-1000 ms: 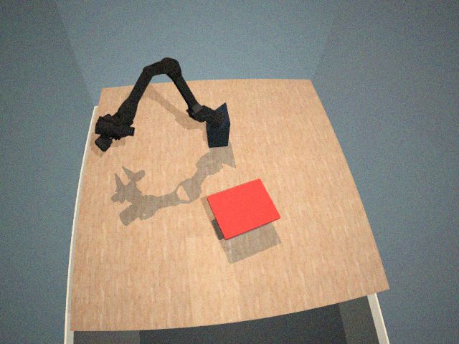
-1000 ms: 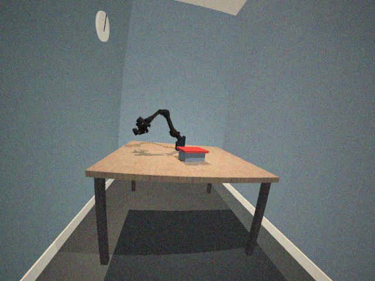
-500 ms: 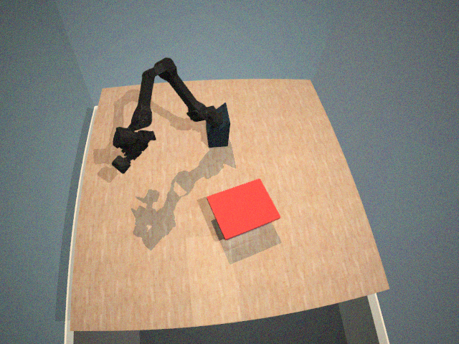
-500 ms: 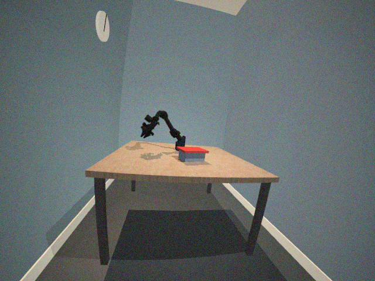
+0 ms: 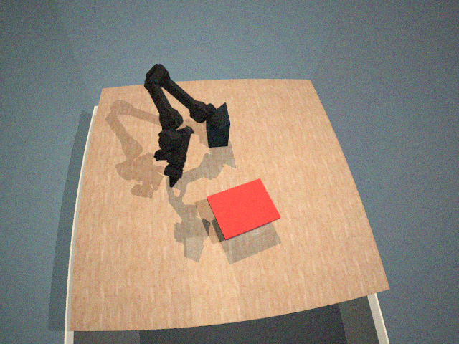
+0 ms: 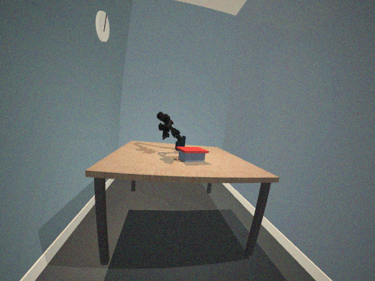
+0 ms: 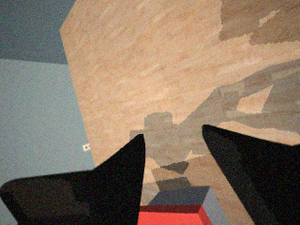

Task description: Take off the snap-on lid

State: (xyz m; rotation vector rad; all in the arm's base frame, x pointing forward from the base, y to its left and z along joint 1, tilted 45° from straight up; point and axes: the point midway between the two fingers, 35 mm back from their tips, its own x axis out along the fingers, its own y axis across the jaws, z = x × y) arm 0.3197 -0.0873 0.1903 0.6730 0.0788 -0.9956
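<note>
The red lid lies 9 cm ahead of my gripper tip, 27 cm to the left of it and 7 cm below it. Round my gripper tip: grey-blue storage box: 9 cm ahead, 27 cm to the left, 11 cm below.
</note>
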